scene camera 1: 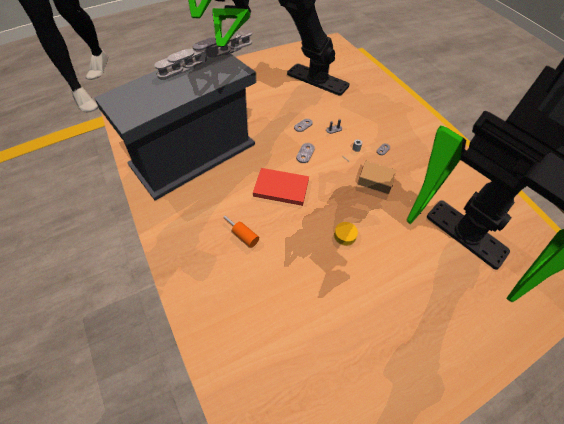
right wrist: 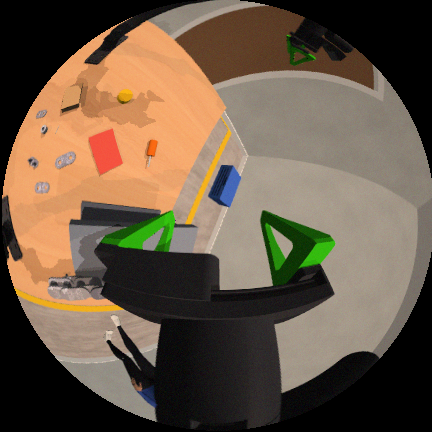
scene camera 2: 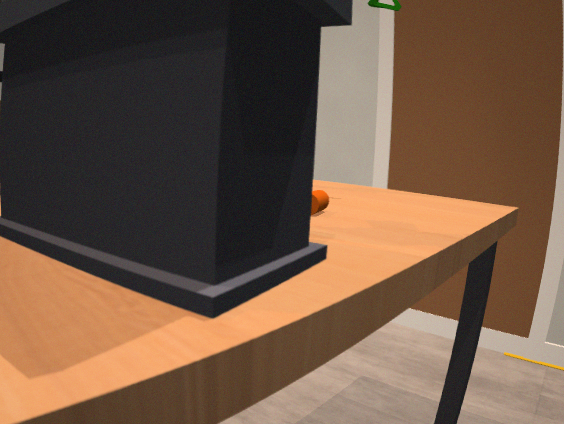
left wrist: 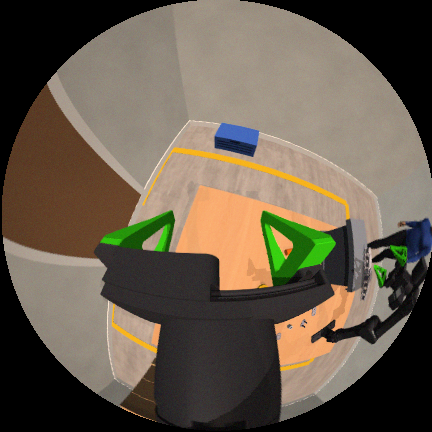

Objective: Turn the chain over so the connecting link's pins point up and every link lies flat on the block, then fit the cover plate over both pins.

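Places are measured from the left arm's base along level axes (x left, y up, z ahead), in metres.
Where they show: left gripper, between the fingertips: point(scene camera 1: 457, 260) point(right wrist: 290, 58) point(scene camera 2: 396, 1) point(left wrist: 217, 214); right gripper, between the fingertips: point(scene camera 1: 209, 33) point(right wrist: 217, 214) point(left wrist: 381, 256); left arm's base, origin of its link: point(scene camera 1: 467, 234); right arm's base, origin of its link: point(scene camera 1: 317, 80) point(left wrist: 323, 330).
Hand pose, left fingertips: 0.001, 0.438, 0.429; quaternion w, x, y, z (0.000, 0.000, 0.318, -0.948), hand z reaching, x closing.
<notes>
Each offset is from my left fingertips to the top centre of the thing, as dx, dy, dz.
A grey metal chain point(scene camera 1: 182, 58) point(right wrist: 75, 288) lies along the back edge of the dark block @(-0.635, -0.218, -0.110) point(scene camera 1: 145, 107) point(scene camera 2: 120, 150). Its pins' direction cannot be made out. Three loose link plates lie on the table: one @(-0.516, -0.434, -0.406) point(scene camera 1: 303, 125), a bigger one @(-0.436, -0.433, -0.331) point(scene camera 1: 305, 152) point(right wrist: 65, 160) and a small one @(-0.305, -0.435, -0.500) point(scene camera 1: 383, 149); I cannot tell which is the cover plate. A piece with two upright pins @(-0.447, -0.406, -0.459) point(scene camera 1: 334, 129) lies near them. My right gripper point(scene camera 1: 208, 30) point(right wrist: 217, 214) is open and empty, above the chain in scene camera 1. My left gripper point(scene camera 1: 460, 260) point(left wrist: 217, 214) is open and empty, high at the right.
A red box @(-0.394, -0.423, -0.203) point(scene camera 1: 281, 186), an orange-handled screwdriver @(-0.366, -0.408, -0.048) point(scene camera 1: 245, 234), a yellow disc @(-0.200, -0.419, -0.213) point(scene camera 1: 346, 233), a tan block @(-0.251, -0.408, -0.394) point(scene camera 1: 377, 175), a small roller @(-0.357, -0.414, -0.447) point(scene camera 1: 357, 145) and a thin pin @(-0.352, -0.436, -0.395) point(scene camera 1: 345, 158) lie on the table. A person point(scene camera 1: 55, 50) stands behind the block.
</notes>
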